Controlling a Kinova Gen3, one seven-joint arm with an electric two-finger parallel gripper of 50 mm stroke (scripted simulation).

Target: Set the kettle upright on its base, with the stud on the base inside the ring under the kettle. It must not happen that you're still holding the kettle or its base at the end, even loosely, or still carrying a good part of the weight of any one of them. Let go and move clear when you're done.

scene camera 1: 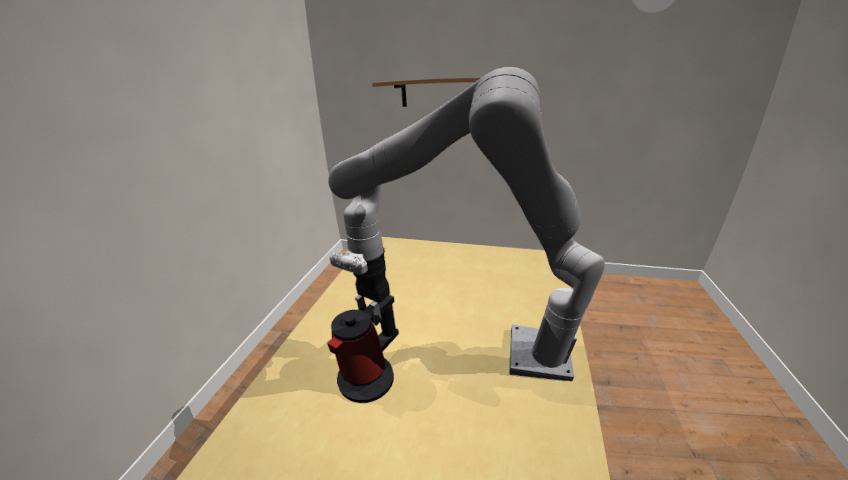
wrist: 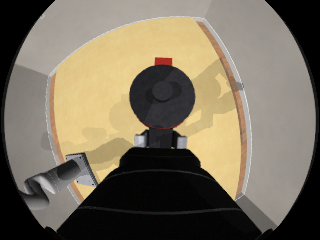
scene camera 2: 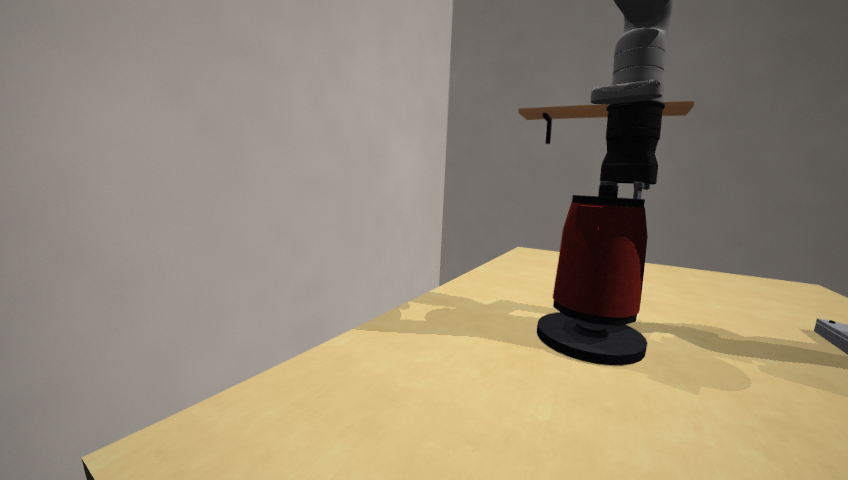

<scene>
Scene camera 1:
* my gripper: 371, 319
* black round base: 360, 394
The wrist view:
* my gripper: 160, 136
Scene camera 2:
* black round base: 600, 344
</scene>
